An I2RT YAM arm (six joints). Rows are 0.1 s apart.
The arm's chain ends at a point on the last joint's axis. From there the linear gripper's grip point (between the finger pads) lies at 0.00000 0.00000 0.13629 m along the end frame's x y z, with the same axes.
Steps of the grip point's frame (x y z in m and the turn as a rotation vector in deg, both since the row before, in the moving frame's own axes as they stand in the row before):
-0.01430 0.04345 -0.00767 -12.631 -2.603 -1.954
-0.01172 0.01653 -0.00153 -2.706 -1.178 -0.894
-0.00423 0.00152 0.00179 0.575 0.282 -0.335
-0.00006 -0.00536 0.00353 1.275 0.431 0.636
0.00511 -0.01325 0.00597 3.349 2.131 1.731
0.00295 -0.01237 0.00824 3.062 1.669 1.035
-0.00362 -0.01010 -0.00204 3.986 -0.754 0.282
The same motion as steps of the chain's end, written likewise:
-0.00867 0.01356 -0.00423 -12.631 -2.603 -1.954
-0.00897 0.01007 -0.00135 -2.706 -1.178 -0.894
-0.00490 0.00289 0.00180 0.575 0.282 -0.335
-0.00110 -0.00233 0.00357 1.275 0.431 0.636
-0.00007 -0.00537 0.00630 3.349 2.131 1.731
-0.00108 -0.00513 0.00849 3.062 1.669 1.035
-0.00185 -0.00062 -0.00170 3.986 -0.754 0.282

